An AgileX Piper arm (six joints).
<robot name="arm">
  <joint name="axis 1" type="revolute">
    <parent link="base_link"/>
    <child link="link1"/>
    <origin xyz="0 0 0.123"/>
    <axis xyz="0 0 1"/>
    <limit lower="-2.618" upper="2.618"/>
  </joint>
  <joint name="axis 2" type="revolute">
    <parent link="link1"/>
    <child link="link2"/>
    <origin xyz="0 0 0" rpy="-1.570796 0 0"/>
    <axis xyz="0 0 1"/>
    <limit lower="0" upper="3.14"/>
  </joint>
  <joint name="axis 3" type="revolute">
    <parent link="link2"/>
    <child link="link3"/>
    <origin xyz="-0.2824 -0.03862 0"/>
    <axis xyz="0 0 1"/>
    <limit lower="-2.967" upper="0"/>
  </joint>
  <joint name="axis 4" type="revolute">
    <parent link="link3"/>
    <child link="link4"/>
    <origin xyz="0.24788 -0.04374 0" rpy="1.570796 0 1.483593"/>
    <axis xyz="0 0 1"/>
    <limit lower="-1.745" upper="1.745"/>
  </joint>
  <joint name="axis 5" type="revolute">
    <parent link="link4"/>
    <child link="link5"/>
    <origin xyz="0 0 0" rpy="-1.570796 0 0"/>
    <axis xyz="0 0 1"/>
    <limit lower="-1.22" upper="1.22"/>
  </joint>
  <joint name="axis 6" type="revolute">
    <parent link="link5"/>
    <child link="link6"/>
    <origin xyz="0 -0.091 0" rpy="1.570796 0 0"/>
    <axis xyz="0 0 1"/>
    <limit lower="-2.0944" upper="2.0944"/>
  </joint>
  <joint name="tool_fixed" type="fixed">
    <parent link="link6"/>
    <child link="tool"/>
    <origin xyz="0 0 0"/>
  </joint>
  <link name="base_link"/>
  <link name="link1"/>
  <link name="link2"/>
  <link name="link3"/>
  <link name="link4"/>
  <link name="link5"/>
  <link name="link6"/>
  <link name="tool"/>
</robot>
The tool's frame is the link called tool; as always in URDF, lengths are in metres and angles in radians.
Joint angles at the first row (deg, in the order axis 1, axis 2, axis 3, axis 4, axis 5, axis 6):
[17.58 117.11 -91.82 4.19 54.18 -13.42]
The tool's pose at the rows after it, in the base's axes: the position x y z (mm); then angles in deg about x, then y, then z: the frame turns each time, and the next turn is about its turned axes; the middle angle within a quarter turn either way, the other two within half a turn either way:
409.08 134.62 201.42 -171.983 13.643 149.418
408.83 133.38 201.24 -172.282 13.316 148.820
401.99 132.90 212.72 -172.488 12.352 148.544
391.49 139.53 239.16 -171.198 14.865 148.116
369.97 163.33 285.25 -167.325 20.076 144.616
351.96 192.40 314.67 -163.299 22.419 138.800
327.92 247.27 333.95 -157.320 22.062 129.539
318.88 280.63 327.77 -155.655 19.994 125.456
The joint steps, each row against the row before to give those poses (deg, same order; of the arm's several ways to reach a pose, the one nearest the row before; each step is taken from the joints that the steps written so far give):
[-0.07 0.20 0.01 -0.07 -0.05 -0.66]
[-0.12 0.00 -0.01 -0.19 0.41 -0.67]
[0.20 -1.71 0.04 -0.03 2.63 -0.01]
[1.31 -3.65 0.00 -0.06 0.79 1.37]
[4.21 -5.50 -1.41 -0.15 0.43 2.09]
[4.82 -2.07 -3.06 0.04 1.01 0.25]
[8.24 1.33 -5.70 0.68 0.89 0.11]
[4.28 3.20 -3.34 0.39 0.32 0.00]

